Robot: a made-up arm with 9 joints. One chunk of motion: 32 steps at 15 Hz.
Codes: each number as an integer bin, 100 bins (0 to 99) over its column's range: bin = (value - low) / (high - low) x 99, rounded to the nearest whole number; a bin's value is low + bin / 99 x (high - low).
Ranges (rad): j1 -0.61..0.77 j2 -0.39..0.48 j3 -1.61..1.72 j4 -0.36..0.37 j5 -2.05..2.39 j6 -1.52..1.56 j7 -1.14..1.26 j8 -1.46..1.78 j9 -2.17..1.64
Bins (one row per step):
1: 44 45 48 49 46 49 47 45 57
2: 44 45 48 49 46 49 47 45 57
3: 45 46 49 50 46 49 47 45 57
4: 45 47 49 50 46 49 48 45 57
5: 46 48 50 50 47 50 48 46 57
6: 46 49 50 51 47 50 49 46 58
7: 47 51 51 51 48 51 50 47 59
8: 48 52 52 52 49 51 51 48 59
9: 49 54 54 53 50 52 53 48 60
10: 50 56 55 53 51 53 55 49 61
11: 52 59 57 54 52 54 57 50 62
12: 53 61 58 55 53 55 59 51 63
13: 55 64 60 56 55 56 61 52 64
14: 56 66 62 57 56 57 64 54 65
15: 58 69 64 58 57 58 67 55 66
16: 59 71 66 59 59 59 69 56 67
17: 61 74 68 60 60 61 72 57 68
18: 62 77 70 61 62 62 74 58 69
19: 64 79 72 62 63 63 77 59 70
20: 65 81 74 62 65 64 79 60 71
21: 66 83 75 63 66 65 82 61 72
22: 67 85 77 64 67 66 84 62 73
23: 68 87 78 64 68 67 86 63 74
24: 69 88 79 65 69 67 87 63 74
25: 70 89 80 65 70 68 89 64 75
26: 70 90 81 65 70 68 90 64 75
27: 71 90 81 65 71 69 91 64 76
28: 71 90 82 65 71 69 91 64 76
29: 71 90 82 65 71 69 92 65 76
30: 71 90 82 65 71 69 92 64 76
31: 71 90 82 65 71 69 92 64 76
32: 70 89 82 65 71 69 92 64 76
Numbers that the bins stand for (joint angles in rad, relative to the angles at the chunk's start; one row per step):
1: 0.0033 0.0055 0.0045 0.0013 0.0130 0.0044 -0.0006 0.0127 0.0236
2: 0.0033 0.0055 0.0045 0.0013 0.0130 0.0044 -0.0006 0.0127 0.0236
3: 0.0173 0.0142 0.0382 0.0087 0.0130 0.0044 -0.0006 0.0127 0.0236
4: 0.0173 0.0230 0.0382 0.0087 0.0130 0.0044 0.0236 0.0127 0.0236
5: 0.0312 0.0318 0.0718 0.0087 0.0579 0.0356 0.0236 0.0455 0.0236
6: 0.0312 0.0406 0.0718 0.0161 0.0579 0.0356 0.0479 0.0455 0.0621
7: 0.0452 0.0582 0.1055 0.0161 0.1027 0.0667 0.0721 0.0782 0.1006
8: 0.0591 0.0670 0.1391 0.0234 0.1476 0.0667 0.0964 0.1109 0.1006
9: 0.0730 0.0845 0.2064 0.0308 0.1924 0.0978 0.1448 0.1109 0.1391
10: 0.0870 0.1021 0.2400 0.0308 0.2373 0.1289 0.1933 0.1436 0.1776
11: 0.1148 0.1285 0.3073 0.0382 0.2821 0.1600 0.2418 0.1764 0.2161
12: 0.1288 0.1461 0.3409 0.0456 0.3270 0.1911 0.2903 0.2091 0.2545
13: 0.1567 0.1724 0.4082 0.0529 0.4167 0.2222 0.3388 0.2418 0.2930
14: 0.1706 0.1900 0.4755 0.0603 0.4615 0.2533 0.4115 0.3073 0.3315
15: 0.1985 0.2164 0.5427 0.0677 0.5064 0.2844 0.4842 0.3400 0.3700
16: 0.2124 0.2339 0.6100 0.0751 0.5961 0.3156 0.5327 0.3727 0.4085
17: 0.2403 0.2603 0.6773 0.0824 0.6409 0.3778 0.6055 0.4055 0.4470
18: 0.2542 0.2867 0.7445 0.0898 0.7306 0.4089 0.6539 0.4382 0.4855
19: 0.2821 0.3042 0.8118 0.0972 0.7755 0.4400 0.7267 0.4709 0.5239
20: 0.2961 0.3218 0.8791 0.0972 0.8652 0.4711 0.7752 0.5036 0.5624
21: 0.3100 0.3394 0.9127 0.1045 0.9100 0.5022 0.8479 0.5364 0.6009
22: 0.3239 0.3570 0.9800 0.1119 0.9548 0.5333 0.8964 0.5691 0.6394
23: 0.3379 0.3745 1.0136 0.1119 0.9997 0.5644 0.9448 0.6018 0.6779
24: 0.3518 0.3833 1.0473 0.1193 1.0445 0.5644 0.9691 0.6018 0.6779
25: 0.3658 0.3921 1.0809 0.1193 1.0894 0.5956 1.0176 0.6345 0.7164
26: 0.3658 0.4009 1.1145 0.1193 1.0894 0.5956 1.0418 0.6345 0.7164
27: 0.3797 0.4009 1.1145 0.1193 1.1342 0.6267 1.0661 0.6345 0.7548
28: 0.3797 0.4009 1.1482 0.1193 1.1342 0.6267 1.0661 0.6345 0.7548
29: 0.3797 0.4009 1.1482 0.1193 1.1342 0.6267 1.0903 0.6673 0.7548
30: 0.3797 0.4009 1.1482 0.1193 1.1342 0.6267 1.0903 0.6345 0.7548
31: 0.3797 0.4009 1.1482 0.1193 1.1342 0.6267 1.0903 0.6345 0.7548
32: 0.3658 0.3921 1.1482 0.1193 1.1342 0.6267 1.0903 0.6345 0.7548

